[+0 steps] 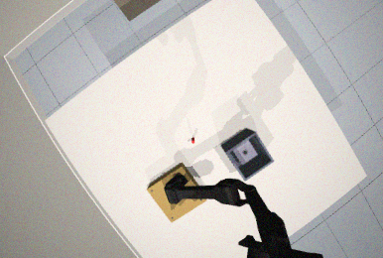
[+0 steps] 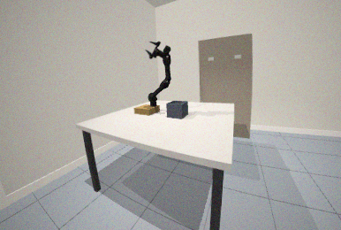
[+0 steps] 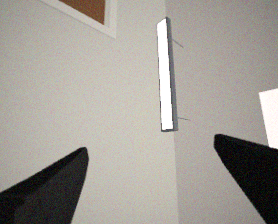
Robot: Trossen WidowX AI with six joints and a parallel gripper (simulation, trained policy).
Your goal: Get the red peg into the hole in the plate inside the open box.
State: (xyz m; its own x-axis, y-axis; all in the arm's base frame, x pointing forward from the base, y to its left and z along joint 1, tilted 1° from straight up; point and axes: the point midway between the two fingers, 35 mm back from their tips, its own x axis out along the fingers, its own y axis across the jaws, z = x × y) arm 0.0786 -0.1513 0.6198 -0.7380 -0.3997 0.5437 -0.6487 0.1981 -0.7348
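My gripper tip is 67 cm above the red peg, 25 cm to the right of it and 13 cm short of it. The rest, counted from my gripper tip: pale plate 66 cm below, 27 cm ahead, 3 cm to the left.
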